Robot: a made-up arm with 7 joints.
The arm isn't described. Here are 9 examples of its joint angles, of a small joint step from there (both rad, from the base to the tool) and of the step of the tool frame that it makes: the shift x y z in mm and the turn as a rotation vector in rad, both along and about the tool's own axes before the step.
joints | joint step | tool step
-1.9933 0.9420 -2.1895 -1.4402 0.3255 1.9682 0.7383 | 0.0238 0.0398 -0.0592 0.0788 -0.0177 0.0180 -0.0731 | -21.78 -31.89 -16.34 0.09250 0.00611 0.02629
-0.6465 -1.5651 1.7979 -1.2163 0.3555 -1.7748 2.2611 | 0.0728 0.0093 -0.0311 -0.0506 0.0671 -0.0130 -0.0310 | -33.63 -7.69 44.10 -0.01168 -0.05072 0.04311
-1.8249 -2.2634 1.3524 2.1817 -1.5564 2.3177 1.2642 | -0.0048 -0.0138 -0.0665 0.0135 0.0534 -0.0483 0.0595 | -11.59 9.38 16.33 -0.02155 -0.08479 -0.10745
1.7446 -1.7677 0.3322 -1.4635 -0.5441 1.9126 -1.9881 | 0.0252 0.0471 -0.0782 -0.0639 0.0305 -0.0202 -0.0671 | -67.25 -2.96 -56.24 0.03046 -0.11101 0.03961
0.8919 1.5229 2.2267 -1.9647 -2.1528 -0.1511 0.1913 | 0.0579 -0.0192 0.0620 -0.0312 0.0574 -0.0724 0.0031 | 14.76 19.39 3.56 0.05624 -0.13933 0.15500
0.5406 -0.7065 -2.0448 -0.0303 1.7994 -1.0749 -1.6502 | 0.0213 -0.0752 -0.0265 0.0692 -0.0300 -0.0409 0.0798 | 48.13 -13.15 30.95 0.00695 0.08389 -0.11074
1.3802 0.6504 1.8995 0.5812 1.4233 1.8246 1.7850 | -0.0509 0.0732 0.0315 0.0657 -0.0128 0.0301 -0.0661 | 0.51 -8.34 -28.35 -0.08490 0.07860 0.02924
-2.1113 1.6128 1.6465 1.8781 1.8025 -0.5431 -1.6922 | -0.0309 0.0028 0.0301 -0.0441 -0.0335 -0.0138 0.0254 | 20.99 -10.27 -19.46 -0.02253 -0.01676 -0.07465
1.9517 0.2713 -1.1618 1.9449 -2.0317 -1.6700 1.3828 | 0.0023 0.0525 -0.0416 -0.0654 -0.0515 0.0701 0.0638 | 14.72 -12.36 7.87 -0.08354 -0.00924 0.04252
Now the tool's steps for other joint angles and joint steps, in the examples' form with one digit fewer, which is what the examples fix.
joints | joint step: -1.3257 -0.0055 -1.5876 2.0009 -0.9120 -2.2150 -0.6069 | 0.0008 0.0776 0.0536 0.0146 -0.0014 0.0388 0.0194
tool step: -14.0 -18.8 29.1 -0.0361 0.1074 -0.0029
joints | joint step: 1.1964 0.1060 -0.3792 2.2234 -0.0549 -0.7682 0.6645 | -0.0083 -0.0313 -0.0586 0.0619 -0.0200 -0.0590 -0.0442
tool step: 1.7 28.4 -18.1 0.1291 -0.0914 0.0360
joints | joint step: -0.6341 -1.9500 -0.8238 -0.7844 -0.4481 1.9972 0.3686 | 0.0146 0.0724 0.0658 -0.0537 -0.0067 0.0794 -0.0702
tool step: -1.9 7.1 -0.6 -0.0931 0.1461 -0.0036
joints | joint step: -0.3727 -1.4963 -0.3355 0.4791 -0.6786 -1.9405 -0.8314 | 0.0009 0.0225 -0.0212 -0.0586 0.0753 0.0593 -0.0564
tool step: -16.1 -10.1 15.1 0.1556 -0.0070 0.0833
